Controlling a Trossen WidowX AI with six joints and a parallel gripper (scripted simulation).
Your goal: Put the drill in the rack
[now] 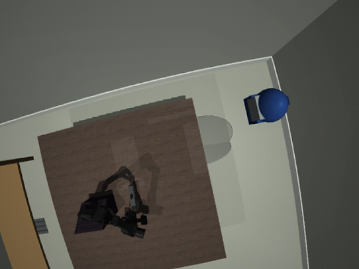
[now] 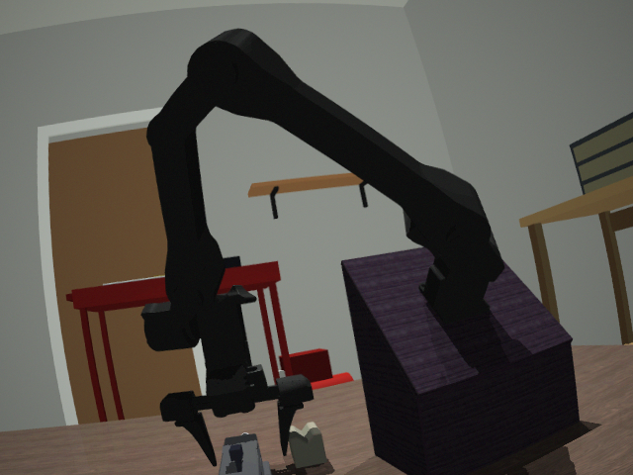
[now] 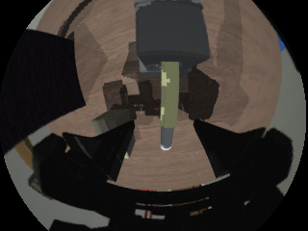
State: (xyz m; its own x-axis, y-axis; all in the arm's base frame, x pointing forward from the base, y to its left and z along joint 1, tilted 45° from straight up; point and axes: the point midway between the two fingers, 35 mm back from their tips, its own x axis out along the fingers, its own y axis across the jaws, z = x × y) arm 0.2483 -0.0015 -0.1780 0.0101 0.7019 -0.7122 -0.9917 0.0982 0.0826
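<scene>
My gripper tip is 10 mm short of the drill, 50 mm to the right of it and 30 mm below it. The rest, counted from my gripper tip: v-notched rack: 80 mm behind, 10 mm to the right; then dark key: 20 mm ahead, 170 mm to the left, 40 mm above.
</scene>
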